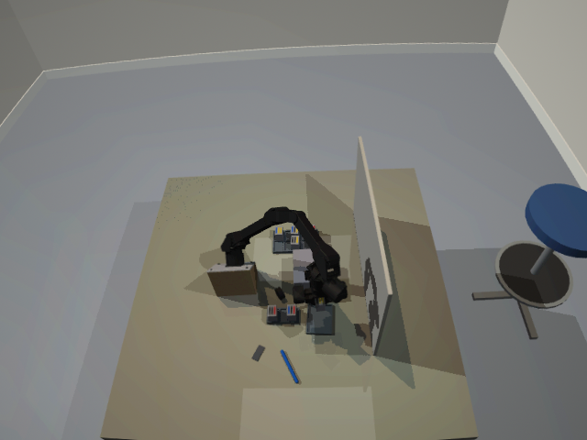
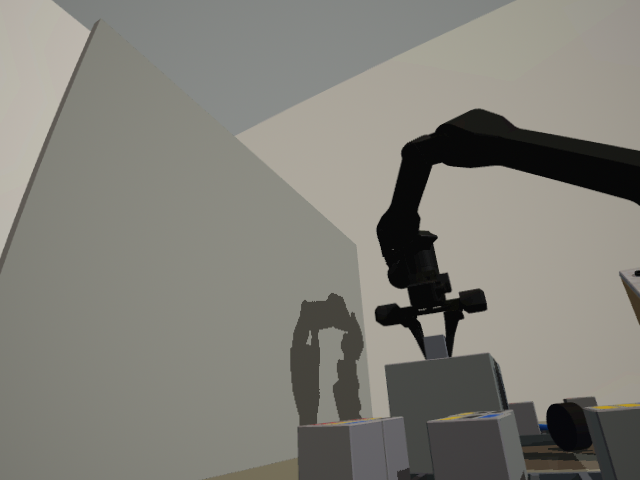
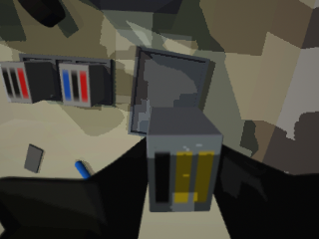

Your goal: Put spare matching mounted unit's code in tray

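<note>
Now: the dark tray 12 cm below my gripper tip. From my gripper tip the other things lie so: tall upright board (19 cm ahead, 20 cm to the left, 10 cm above); then grey mounted unit (5 cm behind, 20 cm to the left, 8 cm below); then blue pen (12 cm behind, 19 cm to the right, 12 cm below).
</note>
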